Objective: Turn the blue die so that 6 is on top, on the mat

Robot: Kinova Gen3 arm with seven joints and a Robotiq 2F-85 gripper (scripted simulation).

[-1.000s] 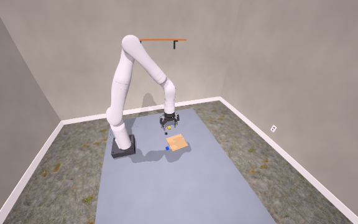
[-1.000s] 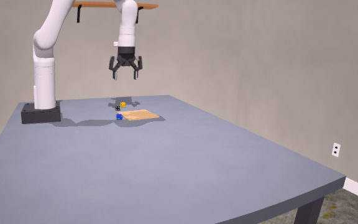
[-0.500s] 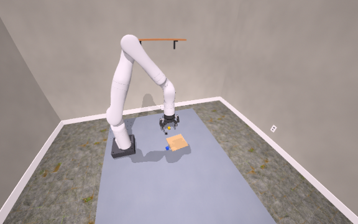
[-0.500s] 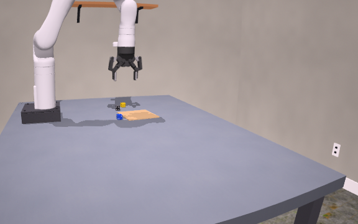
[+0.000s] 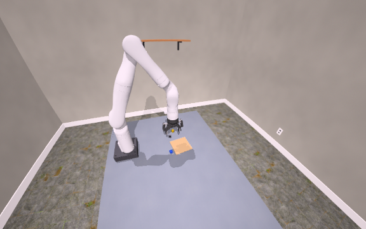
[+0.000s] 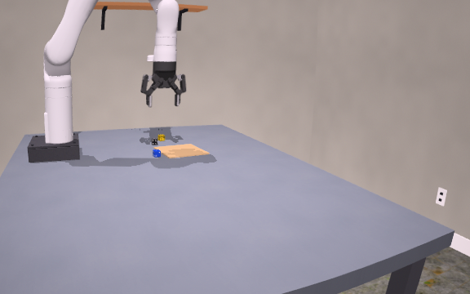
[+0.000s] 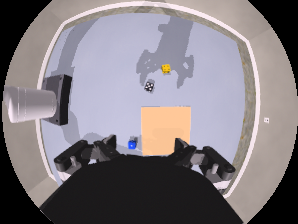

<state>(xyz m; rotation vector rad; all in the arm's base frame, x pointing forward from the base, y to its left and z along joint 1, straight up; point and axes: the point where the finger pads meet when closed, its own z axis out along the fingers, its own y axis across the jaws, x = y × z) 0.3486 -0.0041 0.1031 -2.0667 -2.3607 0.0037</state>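
Right now my hand is 3 cm past the blue die, 6 cm to the left of it and 14 cm above it. The rest, counted from my hand: black die (1 cm behind, 10 cm to the left, 14 cm below); mat (6 cm ahead, 1 cm to the right, 15 cm below); yellow die (2 cm ahead, 16 cm to the left, 14 cm below).
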